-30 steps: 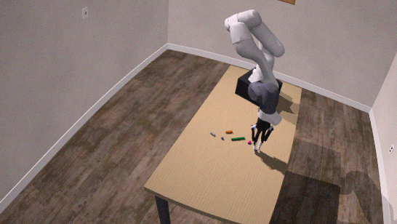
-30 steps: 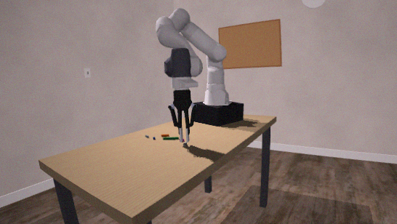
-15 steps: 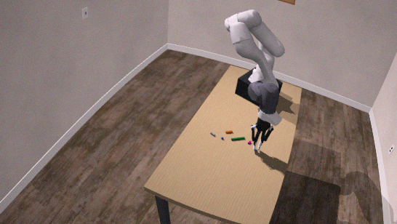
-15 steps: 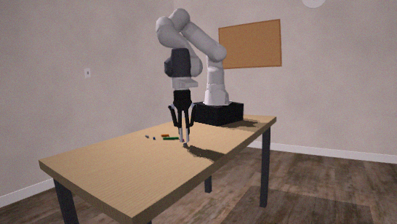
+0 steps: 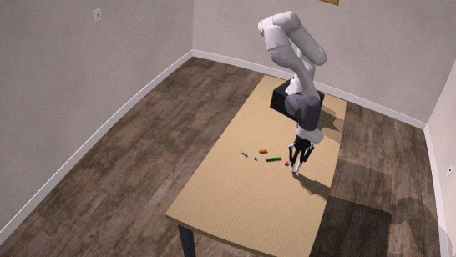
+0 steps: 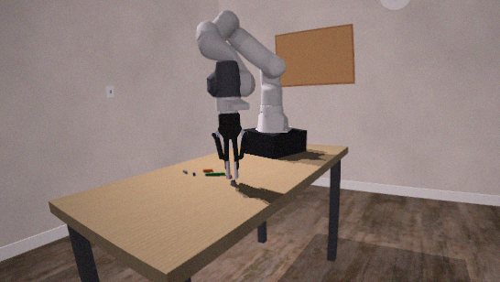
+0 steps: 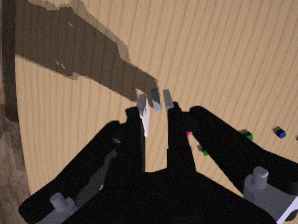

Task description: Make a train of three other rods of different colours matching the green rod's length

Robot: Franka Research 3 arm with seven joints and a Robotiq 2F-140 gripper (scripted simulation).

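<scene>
Now: hand 2 cm past the blue rod, 21 cm to the left of it and 5 cm above it. Round my hand: magenta rod (5 cm behind, 5 cm to the right, 5 cm below); then green rod (6 cm behind, 12 cm to the right, 5 cm below); then orange rod (9 cm behind, 19 cm to the right, 5 cm below).
</scene>
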